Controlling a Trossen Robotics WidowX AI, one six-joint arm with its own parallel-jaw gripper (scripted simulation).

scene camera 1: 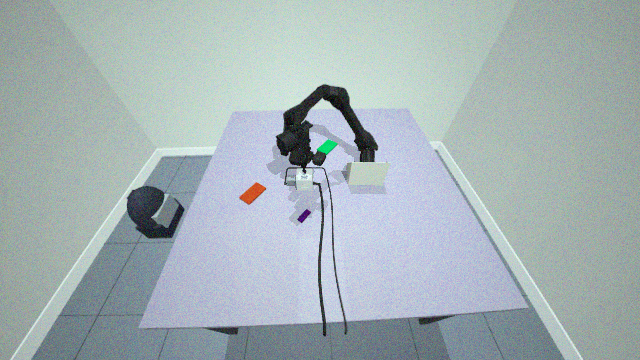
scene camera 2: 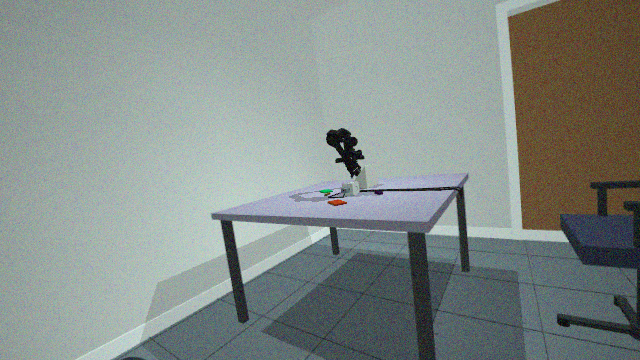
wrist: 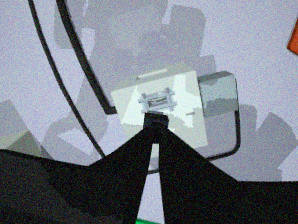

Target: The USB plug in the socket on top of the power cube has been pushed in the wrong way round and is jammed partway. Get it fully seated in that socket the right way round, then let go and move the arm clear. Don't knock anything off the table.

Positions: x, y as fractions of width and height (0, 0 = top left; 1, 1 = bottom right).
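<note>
What the gripper (wrist: 0.53, 0.60) is holding is a dark USB plug.
</note>
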